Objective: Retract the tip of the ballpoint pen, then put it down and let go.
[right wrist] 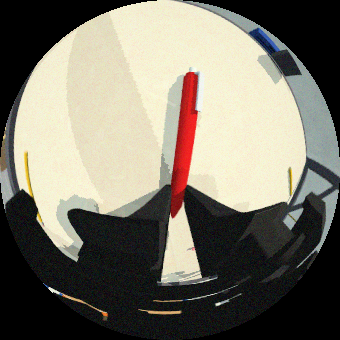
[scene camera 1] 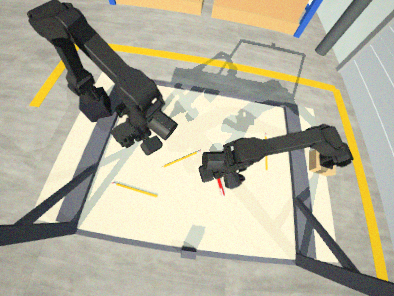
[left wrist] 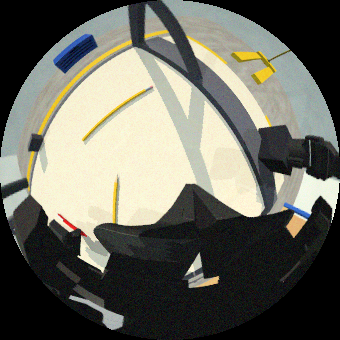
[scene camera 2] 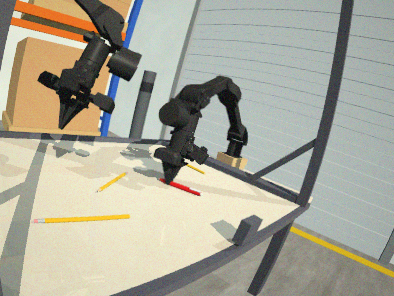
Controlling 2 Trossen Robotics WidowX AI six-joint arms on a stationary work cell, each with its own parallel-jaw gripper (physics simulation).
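Places are measured from the left arm's base along level axes (x right, y up, z back), in metres.
Where they show: left gripper, fingertip midpoint: [scene camera 1: 137, 138] [left wrist: 189, 187] [scene camera 2: 60, 128]; right gripper, fingertip midpoint: [right wrist: 176, 188] [scene camera 1: 216, 173] [left wrist: 79, 230] [scene camera 2: 168, 184]; left arm's base at its link origin: [scene camera 1: 91, 97] [left wrist: 289, 151]; right arm's base at its link origin: [scene camera 1: 325, 161] [scene camera 2: 233, 155].
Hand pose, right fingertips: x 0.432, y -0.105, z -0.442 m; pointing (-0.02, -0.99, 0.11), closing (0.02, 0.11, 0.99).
Things, the pixels of their top centre, and the offset from my right fingertips. Level surfaces: height alone.
- red ballpoint pen at its top centre: [right wrist: 188, 152] [scene camera 2: 180, 183] [left wrist: 68, 226] [scene camera 1: 219, 181] dz +0.002, dx +0.035, dy +0.015 m
- white clip at its top centre: [right wrist: 201, 89] dz +0.008, dx +0.080, dy +0.015 m
- table at its surface level: dy -0.001 m
- small dark block at its top centre: [scene camera 2: 252, 218] [left wrist: 28, 142] [scene camera 1: 188, 254] dz +0.193, dx +0.243, dy +0.056 m
The red ballpoint pen [scene camera 1: 220, 186] [scene camera 2: 184, 188] [left wrist: 66, 220] [right wrist: 187, 125] lies nearly level at the table surface. Its white button [right wrist: 191, 69] and white clip [right wrist: 200, 92] are at the end away from the fingers. Its tapered red end is at the fingers; whether a writing tip sticks out is too small to tell. My right gripper [scene camera 2: 168, 181] [right wrist: 176, 188] is shut on the pen near that tapered end. In scene camera 1 the right arm hides its fingertips. My left gripper [scene camera 2: 61, 127] [left wrist: 189, 187] is shut and empty, raised above the table, away from the pen.
Yellow pencils [scene camera 1: 181, 158] [scene camera 1: 135, 189] [scene camera 1: 266, 155] lie on the table [scene camera 1: 200, 210], apart from the pen. Dark frame bars edge the table. A small dark block [scene camera 1: 188, 251] [scene camera 2: 247, 230] sits at its edge.
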